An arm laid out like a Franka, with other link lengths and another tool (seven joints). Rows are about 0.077 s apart.
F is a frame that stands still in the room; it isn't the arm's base.
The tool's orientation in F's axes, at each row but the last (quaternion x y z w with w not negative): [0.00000, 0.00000, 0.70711, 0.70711]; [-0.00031, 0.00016, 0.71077, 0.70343]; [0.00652, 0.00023, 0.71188, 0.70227]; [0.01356, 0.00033, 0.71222, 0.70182]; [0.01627, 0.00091, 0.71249, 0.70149]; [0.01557, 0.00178, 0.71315, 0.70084]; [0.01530, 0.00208, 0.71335, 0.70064]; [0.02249, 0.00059, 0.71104, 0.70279]
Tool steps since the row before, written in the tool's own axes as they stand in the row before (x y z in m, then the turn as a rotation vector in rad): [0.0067, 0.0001, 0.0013, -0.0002, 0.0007, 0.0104]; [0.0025, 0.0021, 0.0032, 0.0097, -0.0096, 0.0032]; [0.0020, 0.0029, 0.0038, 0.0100, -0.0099, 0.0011]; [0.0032, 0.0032, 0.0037, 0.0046, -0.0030, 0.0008]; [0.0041, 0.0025, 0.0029, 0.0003, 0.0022, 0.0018]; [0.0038, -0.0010, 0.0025, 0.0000, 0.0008, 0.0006]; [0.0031, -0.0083, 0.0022, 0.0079, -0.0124, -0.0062]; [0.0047, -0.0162, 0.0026, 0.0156, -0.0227, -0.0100]
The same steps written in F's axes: [-0.0001, 0.0067, 0.0013, -0.0007, -0.0002, 0.0104]; [-0.0021, 0.0025, 0.0032, 0.0095, 0.0098, 0.0032]; [-0.0029, 0.0019, 0.0038, 0.0098, 0.0101, 0.0011]; [-0.0032, 0.0031, 0.0038, 0.0029, 0.0046, 0.0008]; [-0.0025, 0.0040, 0.0030, -0.0022, 0.0002, 0.0019]; [0.0010, 0.0038, 0.0025, -0.0008, 0.0000, 0.0006]; [0.0083, 0.0032, 0.0021, 0.0121, 0.0082, -0.0064]; [0.0162, 0.0048, 0.0022, 0.0222, 0.0162, -0.0102]
